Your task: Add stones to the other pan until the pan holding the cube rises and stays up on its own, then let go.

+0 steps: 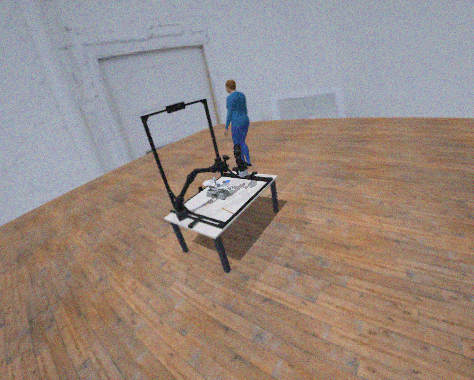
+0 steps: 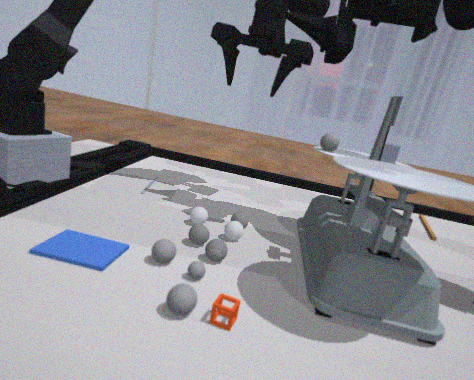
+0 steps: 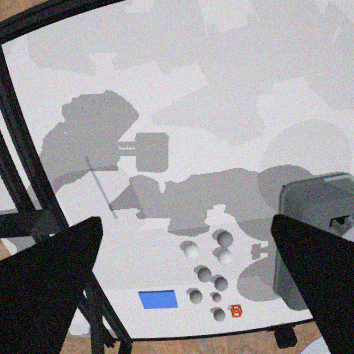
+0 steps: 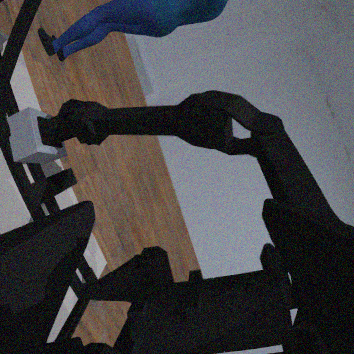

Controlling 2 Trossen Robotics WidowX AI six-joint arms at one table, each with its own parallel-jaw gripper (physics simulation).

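Places are measured from the left arm's base along level axes (x ahead, y left, z up), in centimetres.
Pixels of known places: left gripper, between the fingertips: (image 1: 241, 173) (image 2: 249, 91) (image 3: 188, 224) (image 4: 58, 319); right gripper, between the fingertips: (image 1: 229, 160) (image 4: 179, 208); left arm's base, origin of its link: (image 1: 242, 170) (image 2: 16, 129) (image 4: 49, 132); right arm's base, origin of its link: (image 1: 180, 210).
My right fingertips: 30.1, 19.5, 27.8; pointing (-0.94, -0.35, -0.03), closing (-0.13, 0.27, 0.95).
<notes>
For each thing: its top centre in the pictures, then the offset to it from my right fingertips, as dx, dy, dz. Level surfaces: height alone.
- grey balance scale, centre of its top: (image 2: 403, 97) (image 1: 213, 177) +19.3, -8.9, -13.2
- white table, height of its surface: dz -36.5
- grey stone, centre of its top: (image 2: 332, 133) +11.8, -2.0, -19.4
- grey cube, centre of its top: (image 2: 389, 143) +19.8, -1.9, -19.1
- small orange wire cube, centre of its top: (image 2: 227, 302) (image 3: 236, 314) +9.2, -29.9, -34.5
- flat blue pad, centre of its top: (image 2: 83, 246) (image 3: 157, 300) -9.1, -28.1, -36.0
- thin rod, centre of its top: (image 3: 100, 189) (image 2: 150, 184) -19.2, -0.9, -36.4
A grey balance scale (image 2: 348, 264) (image 3: 316, 207) (image 1: 218, 193) stands on the white table (image 2: 103, 339). A grey stone (image 2: 330, 142) lies on its far pan (image 2: 345, 151). A grey cube (image 2: 391, 152) shows behind the post, by the near pan (image 2: 379, 170); I cannot tell which pan bears it. Several grey stones (image 2: 181, 298) (image 3: 204, 274) lie loose on the table left of the scale. My left gripper (image 2: 251, 88) (image 3: 188, 224) is open and empty, high above the stones. My right gripper (image 4: 179, 208) is open and empty, high up and pointing sideways at the floor and wall.
A small orange wire cube (image 2: 224, 311) (image 3: 237, 310) lies by the nearest stone. A flat blue pad (image 2: 82, 249) (image 3: 158, 299) lies to the left. A thin rod (image 2: 149, 185) (image 3: 100, 186) lies farther back. A black gantry (image 1: 175, 107) spans the table; a person (image 1: 237, 113) stands behind it.
</notes>
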